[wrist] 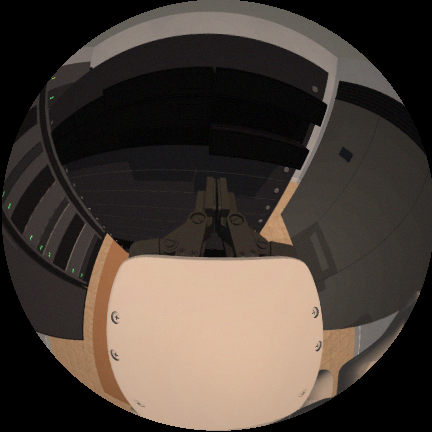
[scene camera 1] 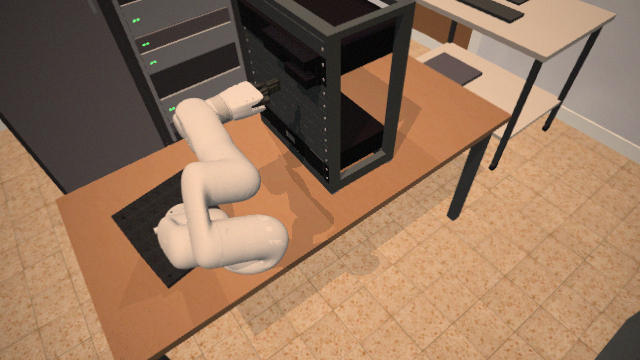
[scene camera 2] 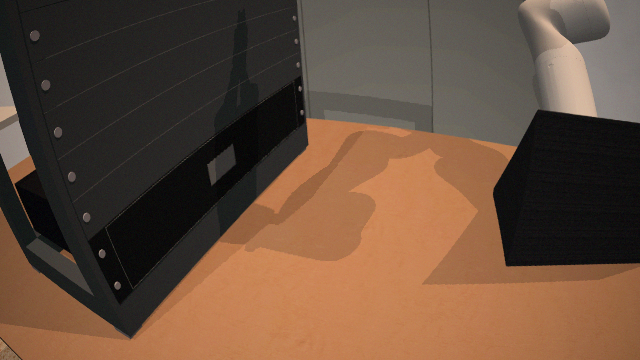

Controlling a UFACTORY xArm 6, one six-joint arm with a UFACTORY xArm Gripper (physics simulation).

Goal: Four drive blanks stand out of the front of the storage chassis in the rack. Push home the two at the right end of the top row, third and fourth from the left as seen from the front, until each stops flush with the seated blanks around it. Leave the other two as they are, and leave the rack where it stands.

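Places are measured from the arm's base along level axes (x ahead, y left, z up), in centimetres.
Pixels of known places: gripper, fingertip midpoint: (wrist: 214, 189) (scene camera 1: 278, 83); arm's base, origin of the base link: (scene camera 2: 576, 164).
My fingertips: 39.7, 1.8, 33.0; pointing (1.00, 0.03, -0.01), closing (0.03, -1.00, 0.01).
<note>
For each thing: its top centre in the pictures, then the offset to it from my fingertips, as dx, dy, dz. "*": a spot on its surface instead. Level surfaces: height alone.
- long dark protrusion, surface spot: (scene camera 1: 295, 45) * +5.7, -1.6, +10.6
- top row's right blank, middle of its top: (wrist: 261, 85) (scene camera 1: 311, 46) +8.8, -4.5, +10.6
- dark top-row blank, middle of its top: (wrist: 170, 79) (scene camera 1: 289, 29) +8.8, +6.5, +10.6
- lower blank, middle of its top: (wrist: 252, 125) (scene camera 1: 312, 64) +8.9, -4.5, +4.9
- wooden table, its level: dz -43.7
The rack (scene camera 1: 332, 110) (scene camera 2: 27, 115) stands upright on the table. In scene camera 1, a long dark protrusion (scene camera 1: 295, 45) shows in the top row toward the right end; its individual blanks are hard to separate. In the wrist view, the top row's right blank (wrist: 270, 90) stands out at its right end, beside another dark top-row blank (wrist: 160, 85) whose depth is unclear. A lower blank (scene camera 1: 300, 74) (wrist: 257, 147) protrudes below the right end. My gripper (scene camera 1: 278, 82) (wrist: 214, 189) is shut and empty, its tips below the blanks, before the lower panels. Contact is unclear. The top row does not show in scene camera 2.
A server cabinet (scene camera 1: 195, 30) stands left of the rack. A side table (scene camera 1: 550, 30) stands behind at the right. The arm's black base plate (scene camera 1: 145, 225) lies on the wooden table (scene camera 1: 425, 105) (scene camera 2: 400, 310). A dark block (scene camera 2: 575, 190) shows at the right in scene camera 2.
</note>
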